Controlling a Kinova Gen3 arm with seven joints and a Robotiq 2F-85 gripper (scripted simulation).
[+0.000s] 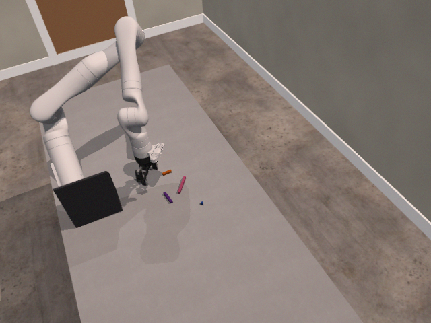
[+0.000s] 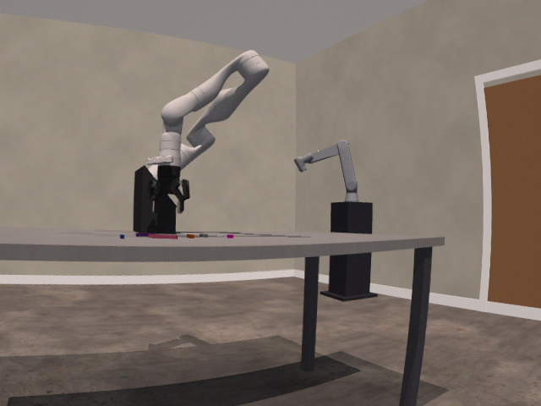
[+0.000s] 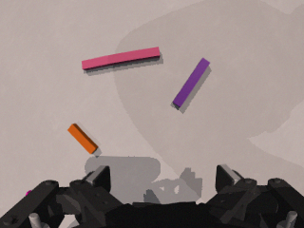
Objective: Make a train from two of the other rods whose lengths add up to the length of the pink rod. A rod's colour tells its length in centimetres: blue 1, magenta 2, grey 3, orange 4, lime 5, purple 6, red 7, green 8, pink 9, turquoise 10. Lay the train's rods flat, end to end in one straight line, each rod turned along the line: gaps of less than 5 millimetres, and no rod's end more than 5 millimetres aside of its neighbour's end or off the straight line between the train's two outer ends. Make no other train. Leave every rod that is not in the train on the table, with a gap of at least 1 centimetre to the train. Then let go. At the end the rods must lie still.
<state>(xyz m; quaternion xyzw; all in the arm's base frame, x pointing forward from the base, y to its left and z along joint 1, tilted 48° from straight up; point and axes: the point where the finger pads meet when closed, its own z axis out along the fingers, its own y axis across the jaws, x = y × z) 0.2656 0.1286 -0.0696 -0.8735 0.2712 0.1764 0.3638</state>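
Right now the grey rod is 120 mm to the left of my hand, 70 mm below it and 20 mm ahead of it. From my hand the other things lie so: orange rod: 70 mm below, 70 mm ahead, 60 mm to the left; then purple rod: 80 mm to the right, 70 mm below, 50 mm ahead; then pink rod: 120 mm ahead, 70 mm below, 30 mm to the right.
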